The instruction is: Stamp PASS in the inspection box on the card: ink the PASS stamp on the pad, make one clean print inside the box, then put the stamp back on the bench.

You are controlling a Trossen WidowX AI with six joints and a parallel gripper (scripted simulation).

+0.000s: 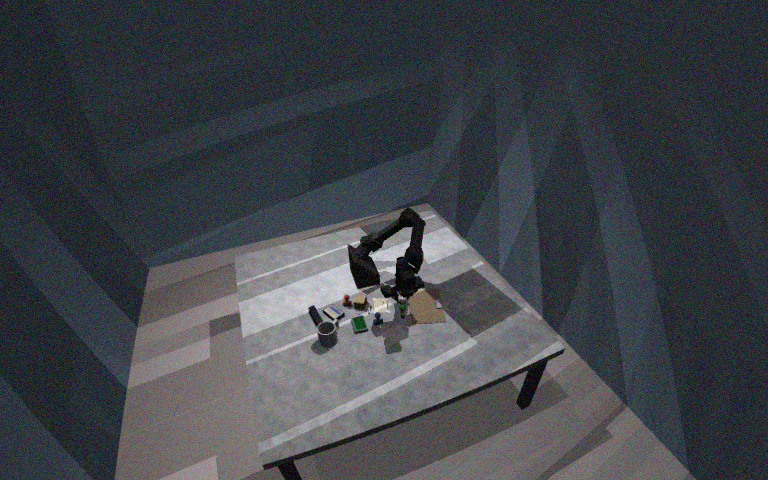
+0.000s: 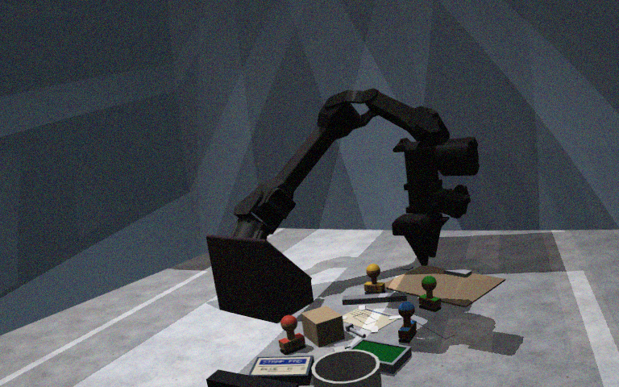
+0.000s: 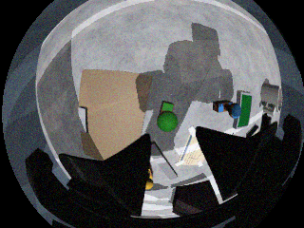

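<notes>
Now: the green-knobbed stamp 8 cm below my gripper tip. The rest, counted from my gripper tip: grey bar: 12 cm behind, 9 cm below, 3 cm to the left; card: 11 cm behind, 10 cm below, 5 cm to the right; blue-knobbed stamp: 12 cm to the right, 8 cm below, 1 cm behind.
</notes>
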